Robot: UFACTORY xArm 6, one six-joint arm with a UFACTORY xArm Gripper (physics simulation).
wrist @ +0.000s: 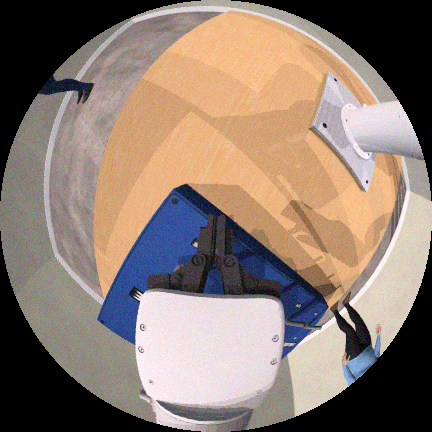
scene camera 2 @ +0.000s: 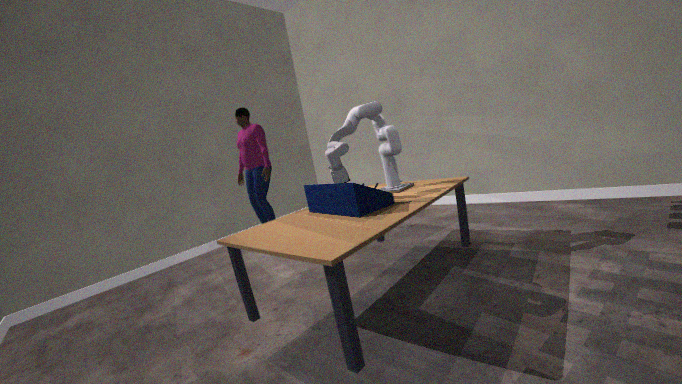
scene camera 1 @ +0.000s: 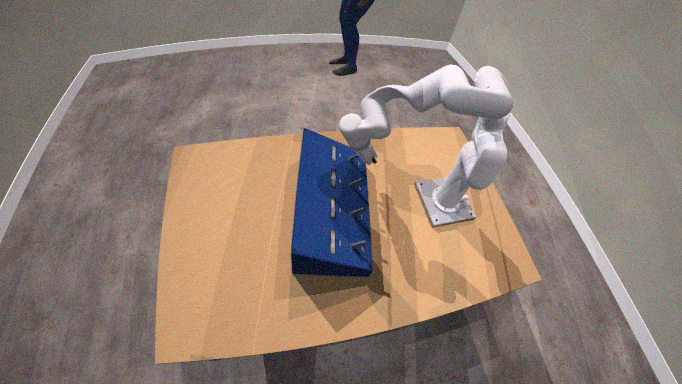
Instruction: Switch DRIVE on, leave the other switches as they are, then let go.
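Pixels of known places: gripper, fingertip midpoint: [wrist: 216, 222]; arm's base, origin of the base link: [wrist: 357, 130] [scene camera 2: 393, 187] [scene camera 1: 445, 200].
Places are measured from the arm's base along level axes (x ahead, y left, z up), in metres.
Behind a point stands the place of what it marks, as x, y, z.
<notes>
The blue sloped switch panel [scene camera 1: 312, 200] {0.555, 0.037, 0.131} [scene camera 2: 332, 200] {0.604, 0.013, 0.061} [wrist: 145, 250] {0.380, -0.227, 0.072} stands on the table. Its levers stand in a row along the lower edge facing the robot base: one at the far end [scene camera 1: 355, 158] {0.358, -0.189, 0.059}, then a second lever [scene camera 1: 356, 183] {0.388, -0.047, 0.090}, a third [scene camera 1: 357, 212] {0.408, 0.071, 0.090} and one at the near end [scene camera 1: 359, 244] {0.426, 0.187, 0.094}. They look similarly tilted in scene camera 1. The labels are too small to read, so I cannot tell which is DRIVE. My gripper [scene camera 1: 374, 160] {0.305, -0.170, 0.067} [scene camera 2: 348, 181] {0.305, -0.170, 0.067} [wrist: 216, 222] {0.305, -0.170, 0.067} is shut and empty, close beside the far-end lever; contact cannot be told. In the wrist view the fingers hide that lever.
The wooden table [scene camera 1: 215, 225] {0.901, 0.017, -0.022} [scene camera 2: 290, 235] {0.936, 0.047, -0.021} [wrist: 200, 60] {0.075, -0.340, -0.021} carries the robot's base plate [scene camera 1: 440, 221] {0.061, 0.093, 0.000} [wrist: 325, 107] {0.042, -0.098, 0.000}, on the lever side of the panel. A person [scene camera 1: 350, 40] [scene camera 2: 254, 145] stands beyond the table. Another person in blue [wrist: 361, 361] shows in the wrist view.
</notes>
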